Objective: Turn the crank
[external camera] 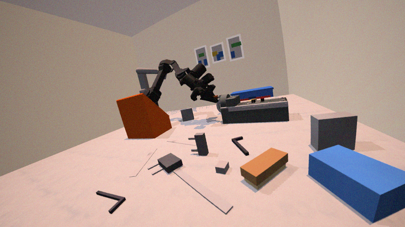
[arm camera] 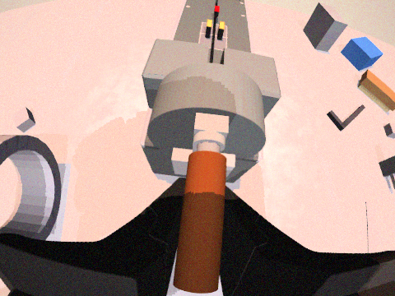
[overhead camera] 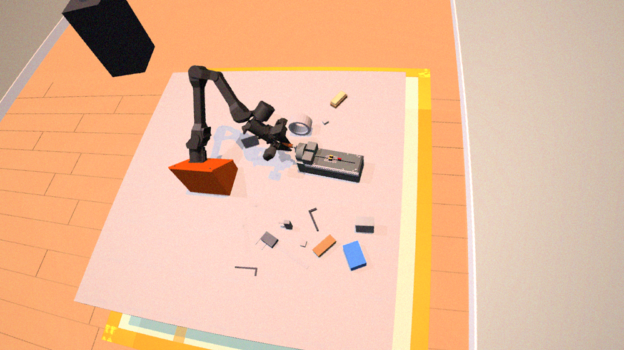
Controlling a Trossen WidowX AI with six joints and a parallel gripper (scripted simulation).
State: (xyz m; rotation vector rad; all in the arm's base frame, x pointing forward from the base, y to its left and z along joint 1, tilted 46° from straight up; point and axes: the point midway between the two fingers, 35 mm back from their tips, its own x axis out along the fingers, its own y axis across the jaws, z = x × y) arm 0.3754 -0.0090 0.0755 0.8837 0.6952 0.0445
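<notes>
The crank handle is 20 mm behind my gripper tip and 20 mm above it. From my gripper tip the other things lie so: red pointer: 190 mm ahead, 60 mm to the right, 10 mm below; blue block: 440 mm to the right, 240 mm ahead, 80 mm below.
</notes>
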